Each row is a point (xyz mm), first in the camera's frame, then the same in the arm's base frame.
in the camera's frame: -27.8 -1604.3 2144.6
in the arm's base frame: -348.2 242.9 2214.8
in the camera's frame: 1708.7 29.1 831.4
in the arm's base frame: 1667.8 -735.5 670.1
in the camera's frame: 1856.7 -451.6 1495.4
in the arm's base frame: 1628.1 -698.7 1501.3
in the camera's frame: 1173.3 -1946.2 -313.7
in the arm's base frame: -233.9 -2104.0 771.9
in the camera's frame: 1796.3 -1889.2 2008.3
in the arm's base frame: 797.5 -1124.0 2710.7
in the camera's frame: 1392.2 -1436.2 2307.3
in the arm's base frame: 850.3 -460.5 2588.8
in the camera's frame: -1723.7 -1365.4 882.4
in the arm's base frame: -1748.2 699.4 679.2
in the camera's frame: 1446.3 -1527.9 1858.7
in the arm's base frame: 730.0 -801.2 2302.4
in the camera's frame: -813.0 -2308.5 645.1
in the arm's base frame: -1718.3 -503.2 1251.9
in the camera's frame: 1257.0 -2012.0 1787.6
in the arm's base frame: 268.8 -979.6 2477.7
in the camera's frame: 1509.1 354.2 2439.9
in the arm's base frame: 2092.6 487.8 1697.6
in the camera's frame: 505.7 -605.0 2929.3
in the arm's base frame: 856.2 889.8 2387.7
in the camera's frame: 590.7 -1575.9 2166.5
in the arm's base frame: 134.4 -115.4 2364.9
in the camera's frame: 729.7 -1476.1 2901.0
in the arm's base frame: 468.9 274.0 2917.5
